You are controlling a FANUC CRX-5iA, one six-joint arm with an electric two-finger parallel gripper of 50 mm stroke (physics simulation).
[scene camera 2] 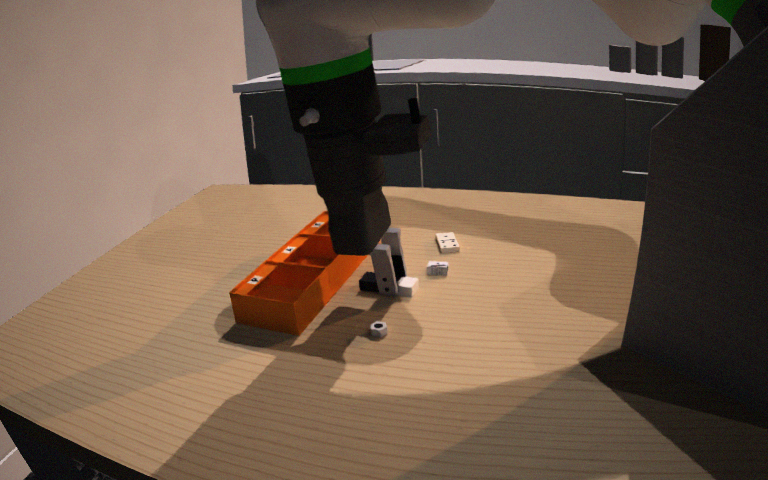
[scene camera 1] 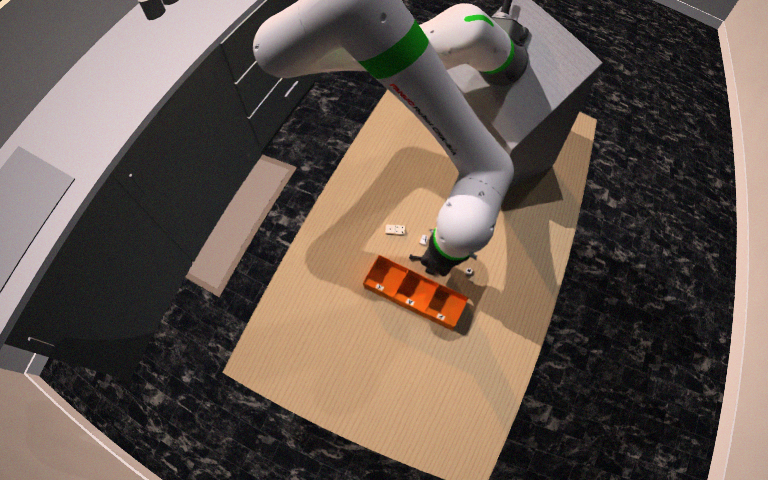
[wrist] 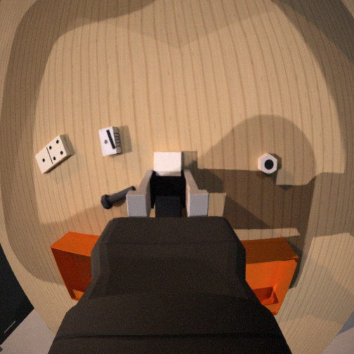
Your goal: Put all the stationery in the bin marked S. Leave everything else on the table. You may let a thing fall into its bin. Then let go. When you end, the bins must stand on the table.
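Frame: origin at the arm's base, x left, y back, z up, level; metres.
Seen in the pictures: gripper, fingertip midpoint: [scene camera 2: 393,285]; arm's base at its link origin: [scene camera 1: 502,60].
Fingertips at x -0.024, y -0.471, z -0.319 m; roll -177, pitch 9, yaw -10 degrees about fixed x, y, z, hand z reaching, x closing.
Pixels of each thing's middle, then the offset from my fingertips to it. "*": a spot on its surface instead.
- block eraser at the middle of its body: [scene camera 2: 388,284] dx -0.001, dy -0.006, dz +0.001 m
- small silver-white sharpener at the middle of its body: [scene camera 2: 437,268] [scene camera 1: 423,240] dx -0.048, dy +0.046, dz +0.001 m
- orange three-compartment bin row at a spot on its surface: [scene camera 2: 263,313] * dx +0.104, dy -0.121, dz +0.015 m
- white domino at the middle of its body: [scene camera 2: 447,242] [scene camera 1: 395,229] dx -0.131, dy +0.050, dz -0.002 m
- dark bolt at the middle of its body: [scene camera 1: 416,257] dx -0.051, dy -0.007, dz +0.000 m
- hex nut at the middle of its body: [scene camera 2: 378,329] [scene camera 1: 468,271] dx +0.092, dy +0.002, dz -0.001 m
A block eraser [scene camera 2: 408,286] [wrist: 167,162] with a white end and black sleeve lies at table level beside the orange bins. My gripper [scene camera 2: 394,280] [wrist: 167,180] is shut on its black sleeve, with the white end sticking out; the arm hides the fingers in scene camera 1. A small silver-white sharpener [scene camera 1: 423,240] [scene camera 2: 437,268] [wrist: 109,141] lies on the table, apart from the gripper. The orange three-compartment bin row [scene camera 1: 424,310] [scene camera 2: 263,313] [wrist: 75,242] stands on the table. Each compartment has a small white label, too small to read surely.
A white domino [scene camera 1: 395,229] [scene camera 2: 447,242] [wrist: 52,154] lies beyond the sharpener. A dark bolt [scene camera 1: 416,258] [wrist: 117,197] lies close to the gripper, between it and the domino side. A hex nut [scene camera 1: 468,272] [scene camera 2: 378,329] [wrist: 267,164] lies on the other side.
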